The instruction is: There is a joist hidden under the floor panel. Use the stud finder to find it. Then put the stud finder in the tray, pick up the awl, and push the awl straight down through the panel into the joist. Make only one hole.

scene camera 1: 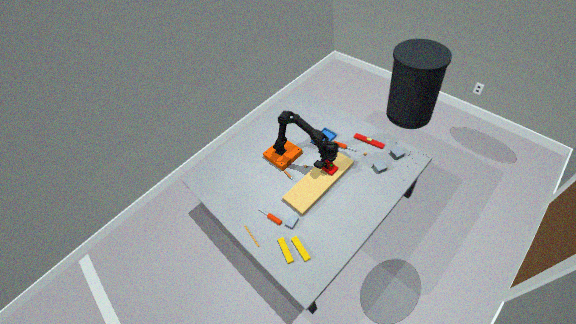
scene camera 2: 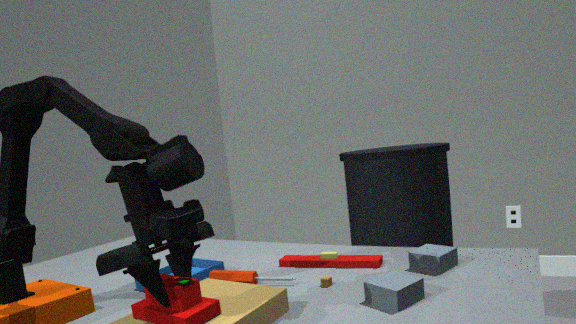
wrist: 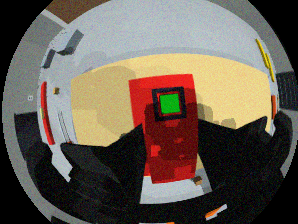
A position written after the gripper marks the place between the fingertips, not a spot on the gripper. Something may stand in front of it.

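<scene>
Gripper [scene camera 2: 178,301], also in the wrist view [wrist: 167,123]. Red level [scene camera 2: 327,259] visible.
</scene>
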